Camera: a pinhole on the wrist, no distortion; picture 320 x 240 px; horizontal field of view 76.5 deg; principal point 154.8 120.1 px. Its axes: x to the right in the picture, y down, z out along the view. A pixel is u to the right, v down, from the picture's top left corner.
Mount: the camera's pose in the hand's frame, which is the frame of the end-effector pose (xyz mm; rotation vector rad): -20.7 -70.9 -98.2 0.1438 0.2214 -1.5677
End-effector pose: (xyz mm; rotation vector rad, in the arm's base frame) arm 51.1 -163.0 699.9 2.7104 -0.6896 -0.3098
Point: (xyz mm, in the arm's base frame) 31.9 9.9 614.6
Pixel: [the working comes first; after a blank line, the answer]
In the camera's frame: 61.8 -77.3 152.6

237 17
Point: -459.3 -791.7 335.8
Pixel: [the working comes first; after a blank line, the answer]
In the camera's frame: -829.0 -96.4 562.1

outside the picture
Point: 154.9 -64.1 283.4
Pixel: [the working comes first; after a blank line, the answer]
In the camera's frame: 101.0 92.6 468.6

199 160
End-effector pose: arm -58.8 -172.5 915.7 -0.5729 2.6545 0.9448
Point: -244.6 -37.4 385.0
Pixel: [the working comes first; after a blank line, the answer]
In the camera's frame: -96.0 317.2 573.7

121 232
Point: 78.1 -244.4 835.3
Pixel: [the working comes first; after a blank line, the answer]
In the camera's frame: 54.0 -57.4 141.3

232 38
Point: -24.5 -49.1 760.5
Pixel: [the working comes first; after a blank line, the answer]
In the camera's frame: -126.1 -0.7 277.7

63 120
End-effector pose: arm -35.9 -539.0 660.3 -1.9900 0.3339 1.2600
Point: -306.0 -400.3 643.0
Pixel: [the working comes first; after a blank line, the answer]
In the camera's frame: -219.7 -90.7 334.6

22 65
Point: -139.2 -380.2 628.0
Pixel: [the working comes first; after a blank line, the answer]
In the camera's frame: -100.1 10.4 272.0

80 128
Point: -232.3 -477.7 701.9
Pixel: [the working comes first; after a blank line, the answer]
In the camera's frame: -177.6 -112.6 222.2

outside the picture
